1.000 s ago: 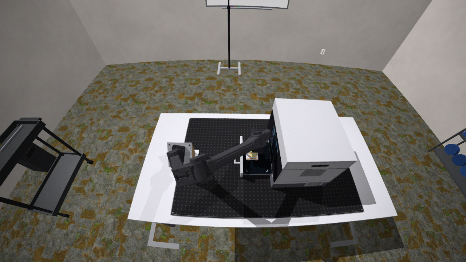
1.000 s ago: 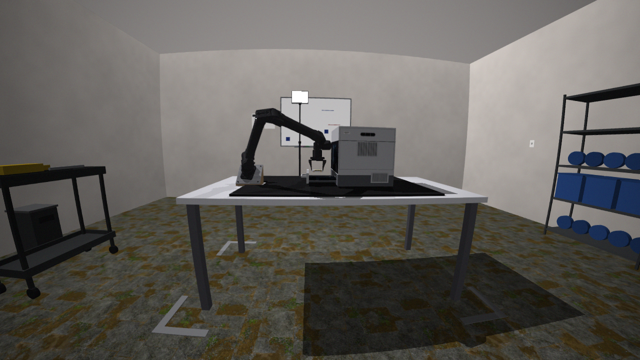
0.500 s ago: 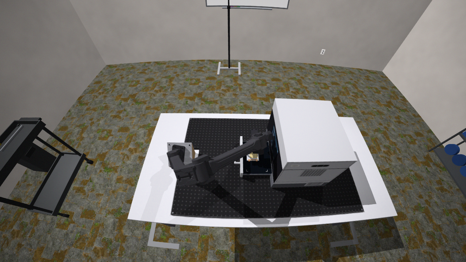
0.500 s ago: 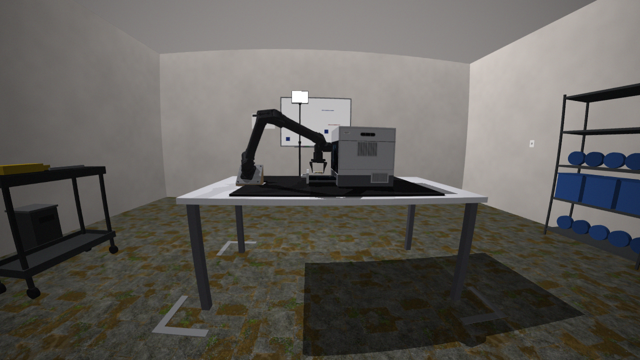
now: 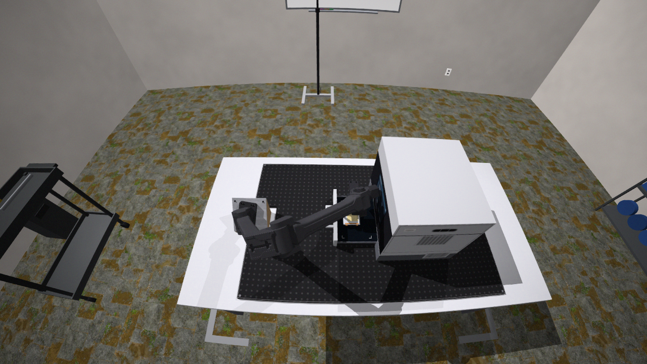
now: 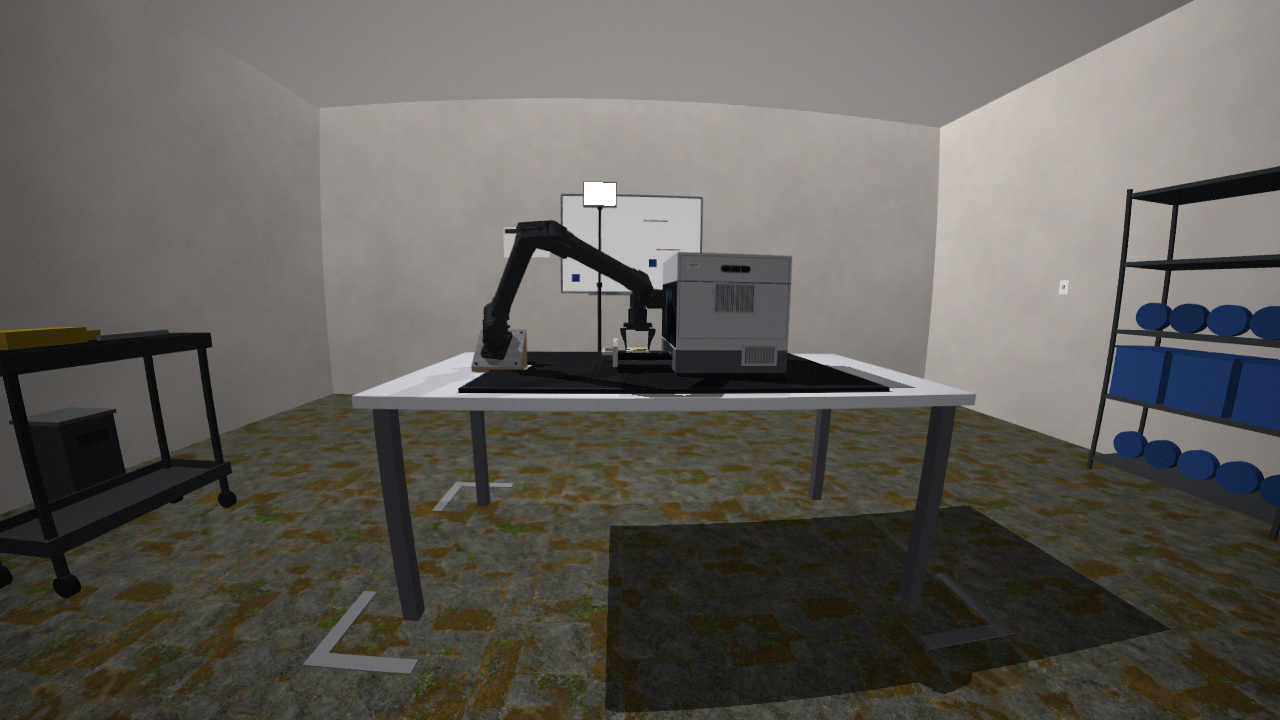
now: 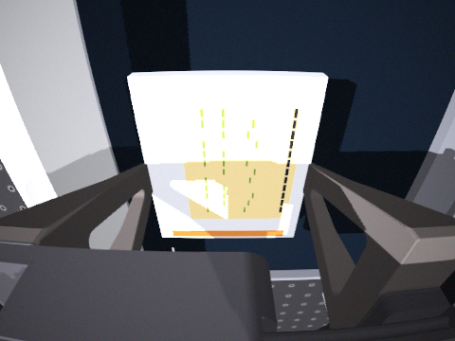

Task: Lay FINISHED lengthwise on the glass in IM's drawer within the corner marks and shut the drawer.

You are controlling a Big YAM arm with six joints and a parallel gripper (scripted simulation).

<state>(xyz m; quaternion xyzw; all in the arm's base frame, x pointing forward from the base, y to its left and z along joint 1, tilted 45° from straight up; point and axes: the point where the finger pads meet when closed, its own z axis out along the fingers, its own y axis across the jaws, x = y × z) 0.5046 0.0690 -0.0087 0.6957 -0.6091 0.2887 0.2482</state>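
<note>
The imager drawer lies 30 mm ahead of my hand and 20 mm below it. Round my hand: finished cassette (10 mm to the right, 10 mm below).
</note>
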